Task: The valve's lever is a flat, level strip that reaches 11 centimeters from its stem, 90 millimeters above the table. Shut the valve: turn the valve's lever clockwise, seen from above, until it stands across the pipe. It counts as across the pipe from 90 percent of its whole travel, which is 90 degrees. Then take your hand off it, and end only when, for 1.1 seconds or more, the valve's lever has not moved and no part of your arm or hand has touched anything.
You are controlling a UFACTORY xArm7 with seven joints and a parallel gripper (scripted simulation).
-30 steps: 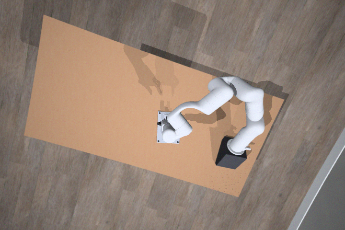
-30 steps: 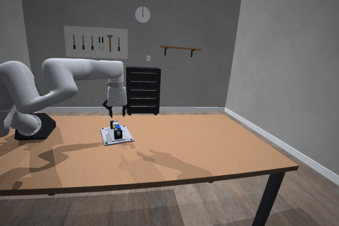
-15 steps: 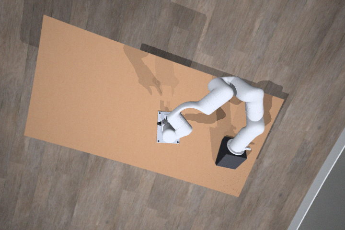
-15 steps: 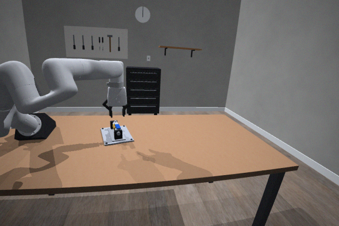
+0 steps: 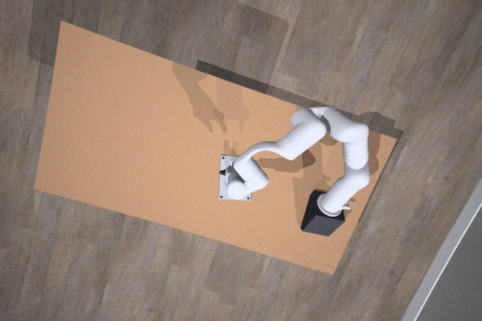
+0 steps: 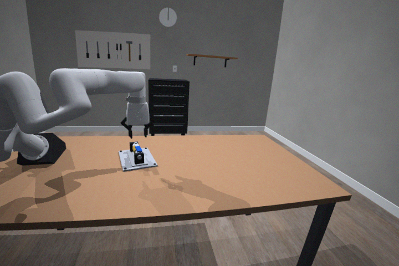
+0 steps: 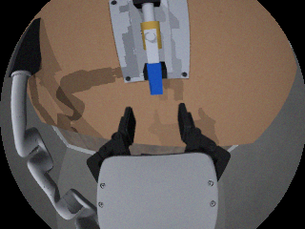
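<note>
The lever is 80 mm below my hand, 50 mm to the left of it and 10 mm behind it.
</note>
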